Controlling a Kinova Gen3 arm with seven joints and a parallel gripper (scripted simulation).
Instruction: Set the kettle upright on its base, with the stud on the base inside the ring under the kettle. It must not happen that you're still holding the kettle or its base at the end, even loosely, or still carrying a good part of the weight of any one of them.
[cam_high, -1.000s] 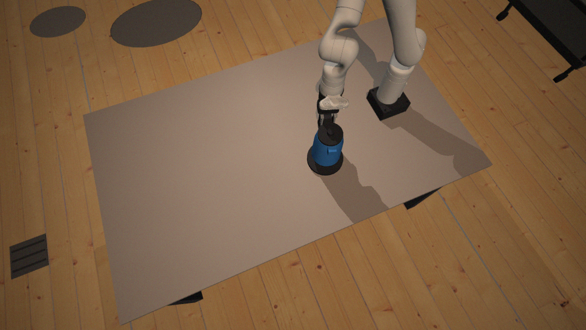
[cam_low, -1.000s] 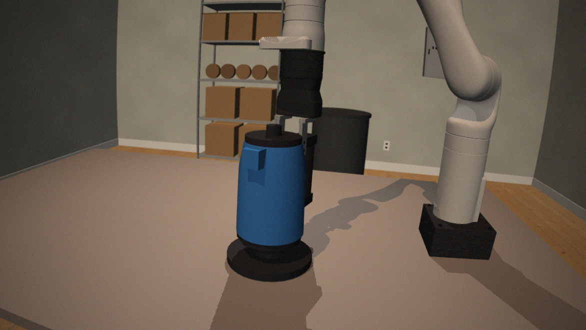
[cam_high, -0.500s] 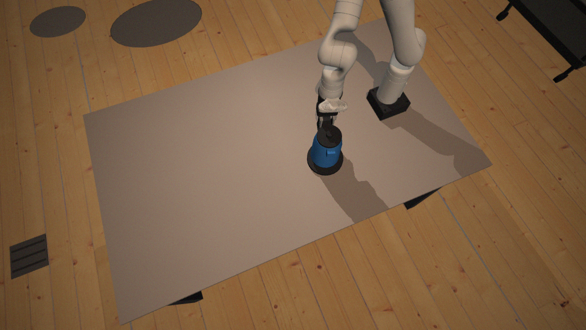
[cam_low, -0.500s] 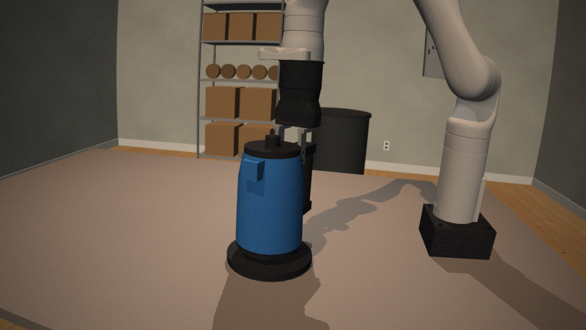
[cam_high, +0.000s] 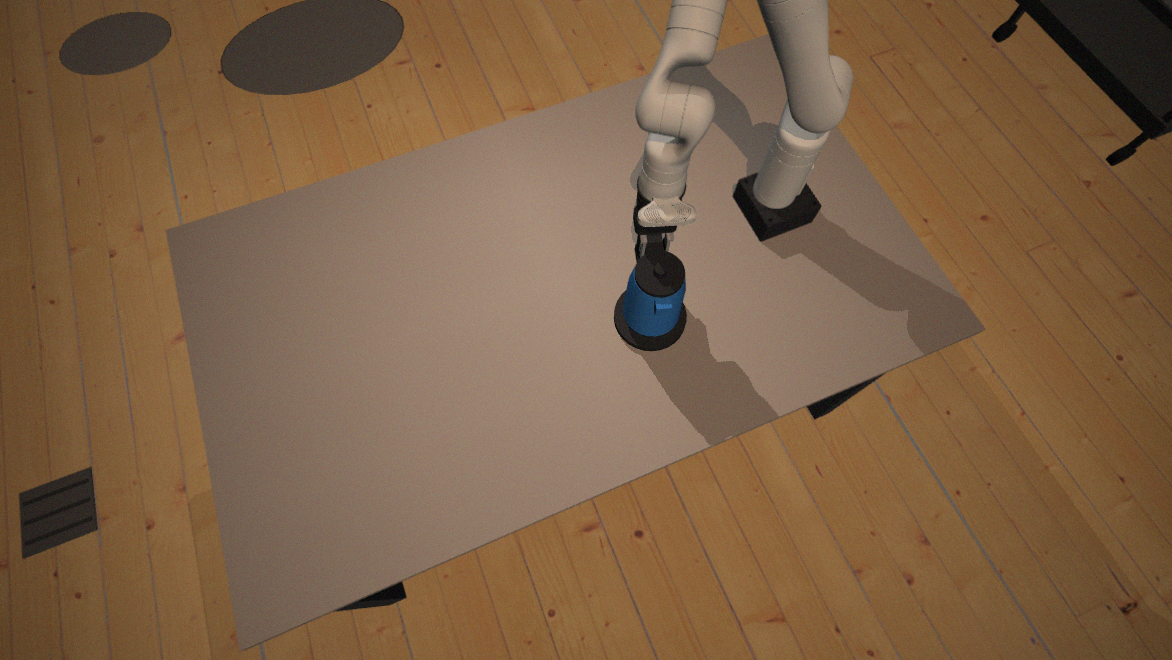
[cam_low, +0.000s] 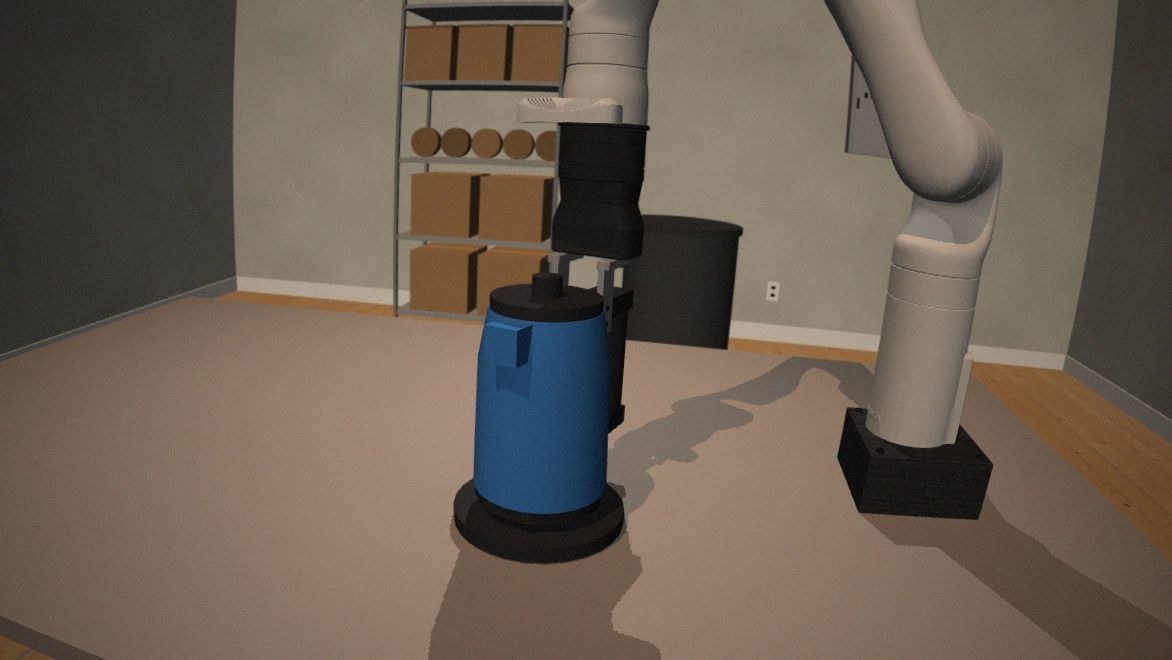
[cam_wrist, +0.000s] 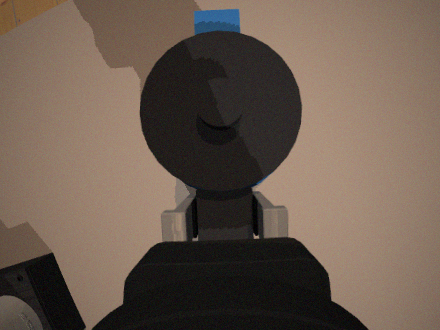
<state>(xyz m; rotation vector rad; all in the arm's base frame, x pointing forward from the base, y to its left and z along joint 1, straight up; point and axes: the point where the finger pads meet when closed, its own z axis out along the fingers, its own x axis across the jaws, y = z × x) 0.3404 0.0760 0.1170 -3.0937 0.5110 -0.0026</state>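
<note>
My hand is 1 cm short of the blue kettle, 3 cm to the right of it and 6 cm above it. Round my hand: round black base (2 cm ahead, 6 cm to the left, 17 cm below).
</note>
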